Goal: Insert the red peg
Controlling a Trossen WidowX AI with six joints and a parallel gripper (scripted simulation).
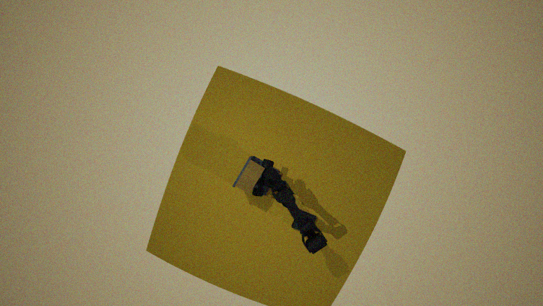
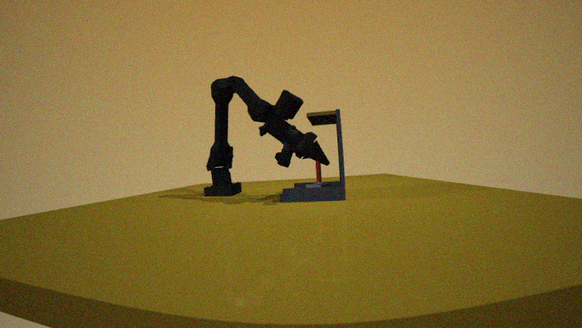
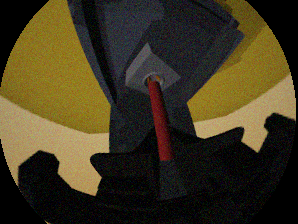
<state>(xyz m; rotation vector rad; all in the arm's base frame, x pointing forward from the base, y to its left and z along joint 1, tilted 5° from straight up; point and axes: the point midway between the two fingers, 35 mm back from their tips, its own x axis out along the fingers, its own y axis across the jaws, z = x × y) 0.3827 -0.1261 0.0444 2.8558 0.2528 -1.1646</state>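
Right now my gripper tip is 4 cm short of the back wall and 3 cm below it. The rest, counted from my gripper tip: flat roof (1 cm behind, 13 cm above); then red peg (3 cm behind, 1 cm to the right, 1 cm below).
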